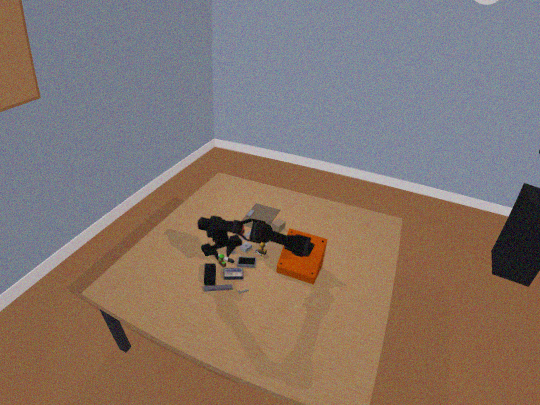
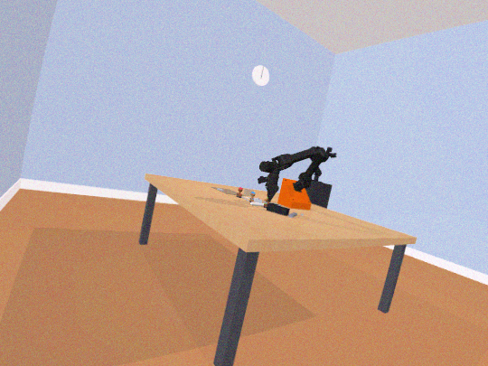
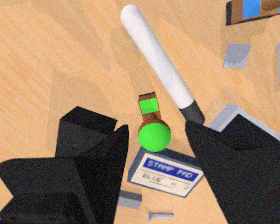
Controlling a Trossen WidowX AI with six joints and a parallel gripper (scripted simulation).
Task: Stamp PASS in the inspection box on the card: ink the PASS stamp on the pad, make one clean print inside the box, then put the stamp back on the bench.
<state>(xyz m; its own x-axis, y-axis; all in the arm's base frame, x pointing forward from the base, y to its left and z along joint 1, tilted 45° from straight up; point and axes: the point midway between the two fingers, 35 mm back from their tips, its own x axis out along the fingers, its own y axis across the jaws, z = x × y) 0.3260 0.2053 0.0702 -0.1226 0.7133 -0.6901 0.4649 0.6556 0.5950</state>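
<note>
Right now my gripper tip is 1 cm short of the white marker, 3 cm to the left of it and 3 cm above it. Also, from my gripper tip: black block (10 cm to the left, 2 cm below); then ink pad (9 cm behind, 7 cm to the right, 4 cm below); then blue-knobbed stamp (4 cm ahead, 12 cm to the right, 2 cm below).
</note>
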